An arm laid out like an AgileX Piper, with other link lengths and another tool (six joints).
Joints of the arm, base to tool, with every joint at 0 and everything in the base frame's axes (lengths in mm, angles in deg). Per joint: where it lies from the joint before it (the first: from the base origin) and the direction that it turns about. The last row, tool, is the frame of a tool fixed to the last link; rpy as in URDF.
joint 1: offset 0 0 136.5 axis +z
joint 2: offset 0 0 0 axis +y
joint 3: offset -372.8 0 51 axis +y
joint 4: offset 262.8 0 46.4 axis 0.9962 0 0.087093
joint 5: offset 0 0 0 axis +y
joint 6: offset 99.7 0 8.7 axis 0.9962 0 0.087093
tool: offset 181.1 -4 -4.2 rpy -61.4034 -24.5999 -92.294
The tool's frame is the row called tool.
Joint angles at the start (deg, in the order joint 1, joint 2, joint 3, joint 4, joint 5, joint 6):
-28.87 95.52 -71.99 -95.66 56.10 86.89
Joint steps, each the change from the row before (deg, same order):
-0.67 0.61 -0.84 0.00 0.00 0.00
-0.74 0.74 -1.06 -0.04 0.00 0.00
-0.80 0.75 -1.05 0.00 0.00 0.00
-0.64 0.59 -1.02 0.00 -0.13 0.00
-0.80 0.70 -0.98 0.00 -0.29 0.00
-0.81 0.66 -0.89 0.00 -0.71 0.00
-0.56 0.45 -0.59 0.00 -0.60 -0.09
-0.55 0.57 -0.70 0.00 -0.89 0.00
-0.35 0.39 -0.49 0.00 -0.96 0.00
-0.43 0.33 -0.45 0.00 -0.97 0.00
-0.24 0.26 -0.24 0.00 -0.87 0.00
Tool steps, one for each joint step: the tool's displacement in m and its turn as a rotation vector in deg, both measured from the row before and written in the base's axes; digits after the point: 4 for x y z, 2 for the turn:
-0.0015 -0.0058 0.0007 -0.11 -0.20 -0.67
-0.0012 -0.0067 0.0012 -0.19 -0.26 -0.73
-0.0019 -0.0071 0.0008 -0.15 -0.26 -0.80
-0.0008 -0.0058 0.0018 -0.18 -0.38 -0.52
-0.0011 -0.0069 0.0003 -0.06 -0.26 -0.52
0.0003 -0.0067 -0.0006 0.09 -0.25 -0.13
0.0006 -0.0046 -0.0007 0.10 -0.07 0.02
0.0026 -0.0049 -0.0015 0.19 -0.18 0.30
0.0036 -0.0032 -0.0014 0.22 -0.16 0.57
0.0027 -0.0034 -0.0012 0.21 -0.17 0.50
0.0033 -0.0020 -0.0019 0.26 -0.05 0.59

